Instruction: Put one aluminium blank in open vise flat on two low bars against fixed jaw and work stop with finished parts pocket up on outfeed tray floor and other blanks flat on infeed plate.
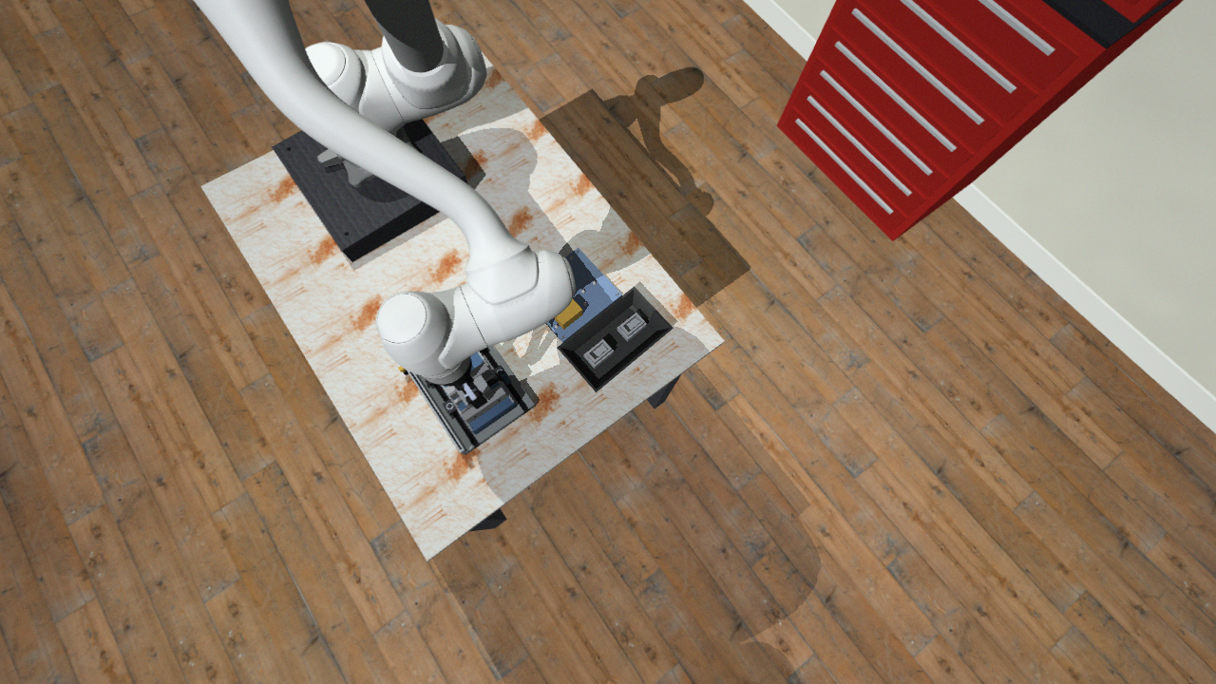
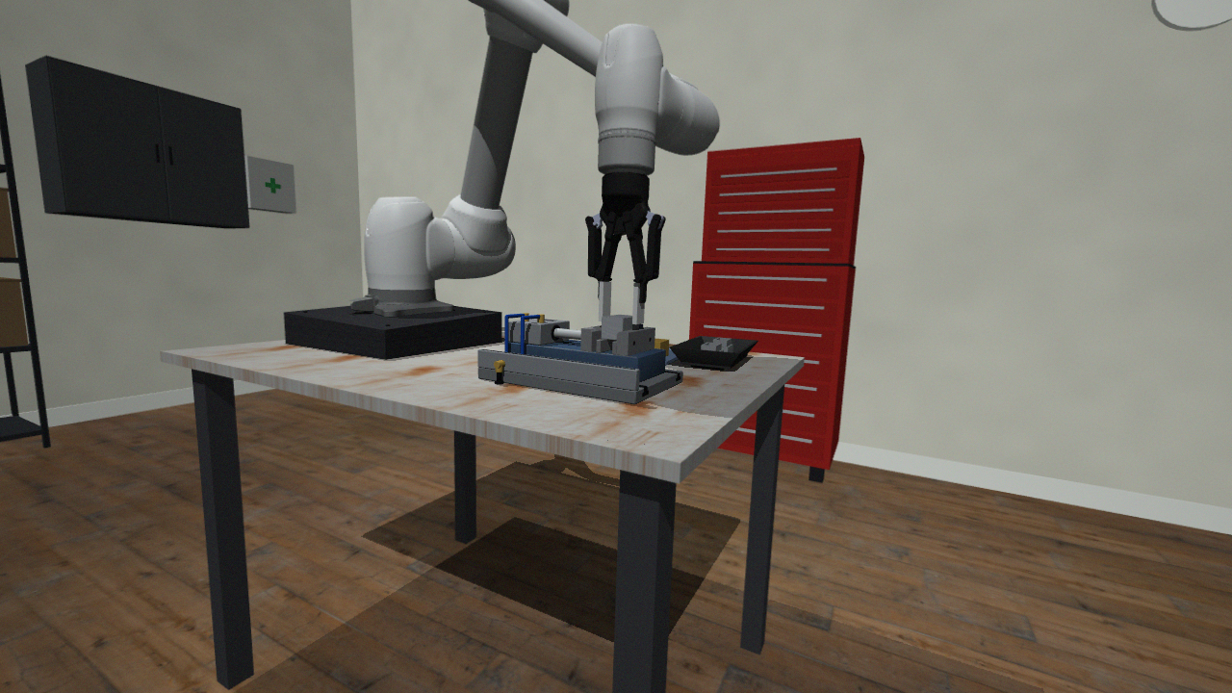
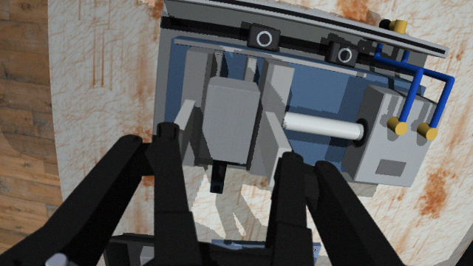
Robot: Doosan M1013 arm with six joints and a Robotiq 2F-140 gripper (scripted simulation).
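Right now the aluminium blank is 40 mm below my hand. Round my hand: moving jaw (60 mm below, 40 mm behind); then piston rod (90 mm behind, 60 mm below, 10 mm to the right); then work stop (50 mm to the left, 50 mm below, 10 mm behind).
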